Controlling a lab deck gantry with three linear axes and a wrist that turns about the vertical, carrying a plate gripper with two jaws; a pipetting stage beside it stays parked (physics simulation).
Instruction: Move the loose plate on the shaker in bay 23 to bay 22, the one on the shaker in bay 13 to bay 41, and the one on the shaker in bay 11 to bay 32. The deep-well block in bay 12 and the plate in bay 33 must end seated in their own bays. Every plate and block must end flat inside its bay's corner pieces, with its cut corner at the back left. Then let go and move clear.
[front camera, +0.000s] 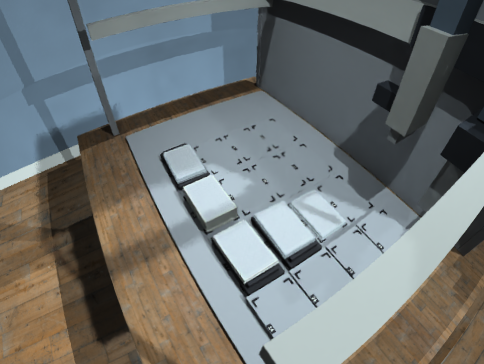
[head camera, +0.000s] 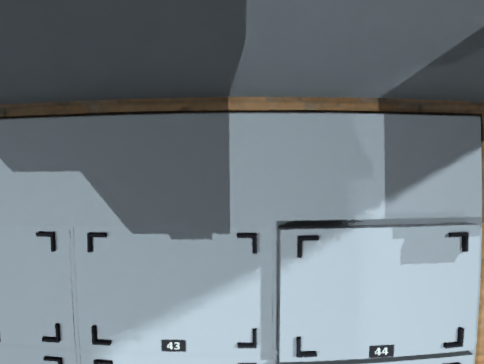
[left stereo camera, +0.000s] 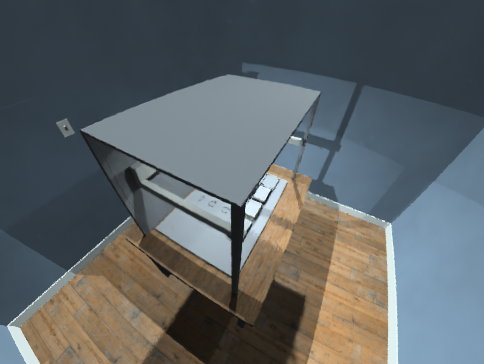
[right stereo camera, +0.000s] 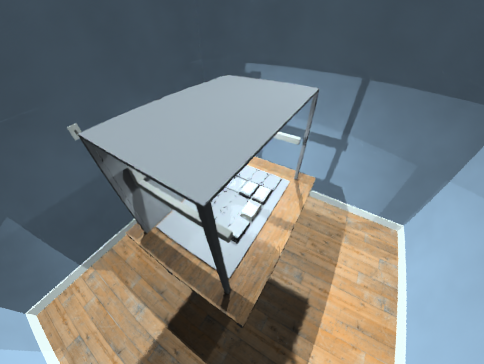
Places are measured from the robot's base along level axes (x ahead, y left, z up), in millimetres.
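Pixels of known places: gripper, fingertip midpoint: (front camera: 435, 197); robot's base at its link origin: (front camera: 163, 161) (right stereo camera: 237, 240).
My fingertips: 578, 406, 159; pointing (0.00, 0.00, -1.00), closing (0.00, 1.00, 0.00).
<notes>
For each thing: its top centre in the pictures, then the offset to it from my fingertips, as dx, dy, dz.
- white plate at its top centre: (front camera: 183, 160) (right stereo camera: 237, 225) -509, -363, -122
- taller deep-well block at its top centre: (front camera: 208, 196) (right stereo camera: 251, 207) (left stereo camera: 252, 207) -350, -363, -117
- shaker at its top centre: (front camera: 246, 251) -182, -361, -128
In the front view a white plate (front camera: 184, 161) sits on the dark shaker in bay 11. The taller deep-well block (front camera: 209, 196) (right stereo camera: 251, 209) stands in bay 12. A plate (front camera: 246, 249) (right stereo camera: 261, 193) sits on the shaker (front camera: 265, 280) in bay 13, and another plate (front camera: 285, 227) (right stereo camera: 248, 188) on the shaker in bay 23. The plate (front camera: 316, 212) in bay 33 lies low, level with the deck. Bays 22, 32 and 41 hold no plate. The cut corners are too small to tell. My gripper's jaws do not show in any view.
A pale upright column (front camera: 422, 80) with a small tip hangs over the deck's back right, beside a dark block (front camera: 384, 96). A pale beam (front camera: 395, 280) crosses the front view's lower right. In the head view bays 43 and 44 hold no plate. A thin post (front camera: 97, 80) stands far left.
</notes>
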